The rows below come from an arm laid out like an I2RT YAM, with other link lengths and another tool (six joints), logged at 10 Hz.
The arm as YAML. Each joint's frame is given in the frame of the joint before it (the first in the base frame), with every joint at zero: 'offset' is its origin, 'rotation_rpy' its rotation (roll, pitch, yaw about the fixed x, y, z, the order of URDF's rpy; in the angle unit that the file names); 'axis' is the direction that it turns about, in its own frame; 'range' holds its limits. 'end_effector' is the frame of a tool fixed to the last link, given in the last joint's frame.
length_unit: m
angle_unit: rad
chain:
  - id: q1
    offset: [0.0, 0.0, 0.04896]
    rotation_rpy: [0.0, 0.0, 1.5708]
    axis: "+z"
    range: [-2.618, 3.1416]
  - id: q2
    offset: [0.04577, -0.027, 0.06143]
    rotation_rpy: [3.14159, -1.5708, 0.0]
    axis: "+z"
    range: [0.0, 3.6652]
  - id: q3
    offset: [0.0, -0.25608, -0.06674]
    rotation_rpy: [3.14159, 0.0, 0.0]
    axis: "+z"
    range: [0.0, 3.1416]
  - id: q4
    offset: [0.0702, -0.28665, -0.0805]
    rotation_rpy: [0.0, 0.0, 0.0]
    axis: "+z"
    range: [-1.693, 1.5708]
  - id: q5
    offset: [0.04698, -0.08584, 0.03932]
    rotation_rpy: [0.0, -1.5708, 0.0]
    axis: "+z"
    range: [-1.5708, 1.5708]
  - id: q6
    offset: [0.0, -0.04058, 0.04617]
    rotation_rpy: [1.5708, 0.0, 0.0]
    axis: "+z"
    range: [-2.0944, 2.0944]
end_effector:
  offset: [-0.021, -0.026, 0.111]
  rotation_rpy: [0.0, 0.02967, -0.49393]
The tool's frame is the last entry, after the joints.
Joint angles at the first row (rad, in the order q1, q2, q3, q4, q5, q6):
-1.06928, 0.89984, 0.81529, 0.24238, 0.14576, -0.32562
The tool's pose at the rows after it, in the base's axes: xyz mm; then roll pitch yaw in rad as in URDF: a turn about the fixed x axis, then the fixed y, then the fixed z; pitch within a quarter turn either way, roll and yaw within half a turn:
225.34 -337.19 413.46 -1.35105 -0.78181 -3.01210
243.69 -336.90 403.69 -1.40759 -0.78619 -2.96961
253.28 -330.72 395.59 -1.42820 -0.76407 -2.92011
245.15 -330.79 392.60 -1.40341 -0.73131 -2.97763
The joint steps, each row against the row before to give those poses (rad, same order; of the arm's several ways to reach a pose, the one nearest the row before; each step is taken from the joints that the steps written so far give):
0.06525, 0.05313, 0.04376, -0.00972, 0.11205, -0.01305
0.05927, 0.04051, 0.01901, -0.01844, 0.05787, 0.00677
0.02616, -0.00141, -0.02096, 0.00698, -0.00644, 0.02838
0.00115, -0.01551, -0.03949, 0.04896, 0.04369, 0.01804

